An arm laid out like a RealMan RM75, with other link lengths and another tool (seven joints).
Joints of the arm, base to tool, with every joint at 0 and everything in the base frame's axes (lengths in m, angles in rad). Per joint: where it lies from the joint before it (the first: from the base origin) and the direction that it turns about. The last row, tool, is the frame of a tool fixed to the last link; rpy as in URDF.
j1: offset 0 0 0.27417 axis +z
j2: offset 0 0 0 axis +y
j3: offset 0 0 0.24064 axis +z
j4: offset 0 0 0 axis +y
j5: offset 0 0 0.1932 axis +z
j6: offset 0 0 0 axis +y
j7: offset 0 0 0.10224 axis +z
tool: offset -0.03 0.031 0.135 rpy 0.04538 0 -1.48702
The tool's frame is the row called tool.
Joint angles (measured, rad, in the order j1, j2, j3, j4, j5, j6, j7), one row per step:
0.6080 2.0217 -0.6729 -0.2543 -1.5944 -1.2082 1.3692
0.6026 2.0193 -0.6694 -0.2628 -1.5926 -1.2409 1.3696
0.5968 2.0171 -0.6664 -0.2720 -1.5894 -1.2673 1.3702
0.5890 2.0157 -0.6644 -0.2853 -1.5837 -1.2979 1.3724
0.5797 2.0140 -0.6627 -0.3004 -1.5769 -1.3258 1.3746
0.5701 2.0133 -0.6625 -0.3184 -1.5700 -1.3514 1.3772
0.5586 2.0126 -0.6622 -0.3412 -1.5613 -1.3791 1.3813
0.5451 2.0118 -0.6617 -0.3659 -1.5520 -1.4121 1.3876
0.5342 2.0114 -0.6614 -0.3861 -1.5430 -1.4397 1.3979
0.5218 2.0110 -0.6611 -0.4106 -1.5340 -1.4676 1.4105
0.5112 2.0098 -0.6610 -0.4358 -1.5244 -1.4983 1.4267
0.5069 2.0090 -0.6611 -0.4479 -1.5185 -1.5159 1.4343
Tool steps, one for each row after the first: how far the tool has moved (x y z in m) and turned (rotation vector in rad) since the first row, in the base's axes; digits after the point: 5 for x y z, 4 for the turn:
-0.00420 -0.00339 0.00465 0.0017 0.0155 0.0227
-0.00712 -0.00598 0.00936 0.0060 0.0278 0.0404
-0.01059 -0.00915 0.01500 0.0116 0.0429 0.0608
-0.01302 -0.01209 0.02114 0.0198 0.0553 0.0789
-0.01537 -0.01496 0.02699 0.0283 0.0650 0.0971
-0.01777 -0.01806 0.03411 0.0397 0.0749 0.1171
-0.02043 -0.02235 0.04187 0.0500 0.0876 0.1395
-0.02284 -0.02597 0.04846 0.0563 0.1022 0.1557
-0.02503 -0.02980 0.05567 0.0633 0.1154 0.1724
-0.02827 -0.03390 0.06336 0.0680 0.1307 0.1922
-0.03061 -0.03628 0.06737 0.0699 0.1396 0.2051

